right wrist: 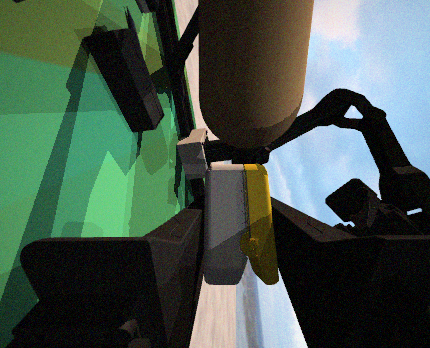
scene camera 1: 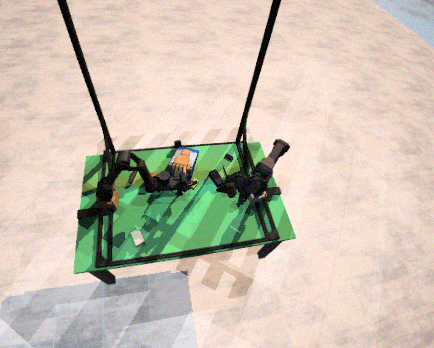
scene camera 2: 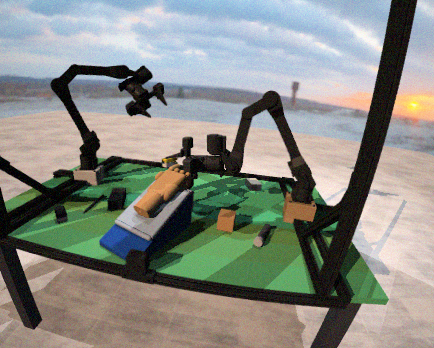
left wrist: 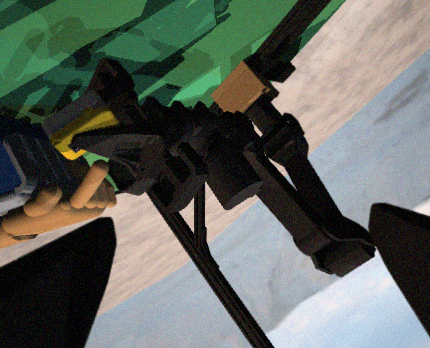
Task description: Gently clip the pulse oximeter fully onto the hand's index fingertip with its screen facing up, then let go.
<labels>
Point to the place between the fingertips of my left gripper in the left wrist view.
242,223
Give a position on an index fingertip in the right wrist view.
252,68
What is my left gripper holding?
Nothing.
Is my left gripper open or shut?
Open.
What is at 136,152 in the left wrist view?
My right gripper.
</labels>
